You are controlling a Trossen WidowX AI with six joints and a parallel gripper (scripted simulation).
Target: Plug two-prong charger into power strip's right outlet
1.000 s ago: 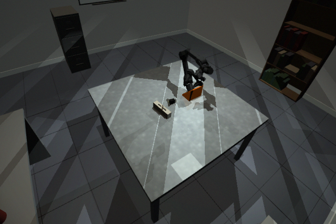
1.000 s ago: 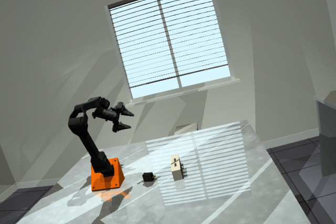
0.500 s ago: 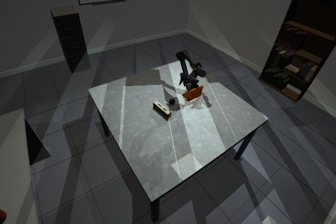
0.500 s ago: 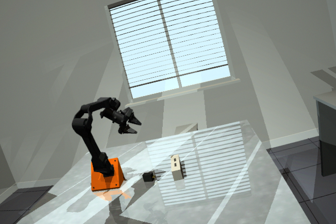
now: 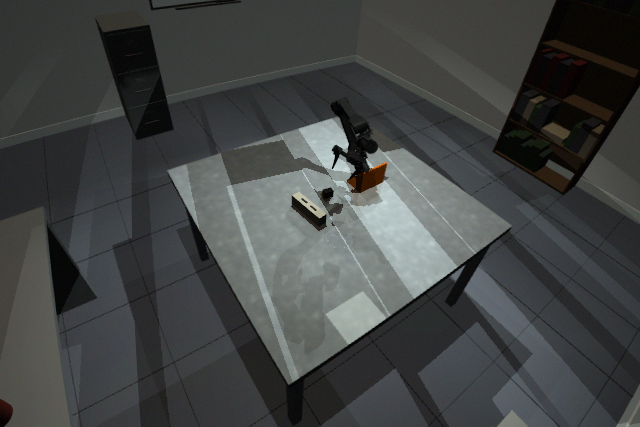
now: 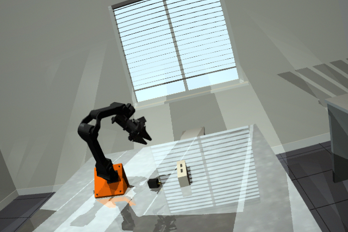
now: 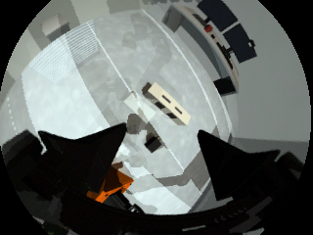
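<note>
Now: gripper tip 190 mm above the dark two-prong charger and 100 mm to the left of it.
</note>
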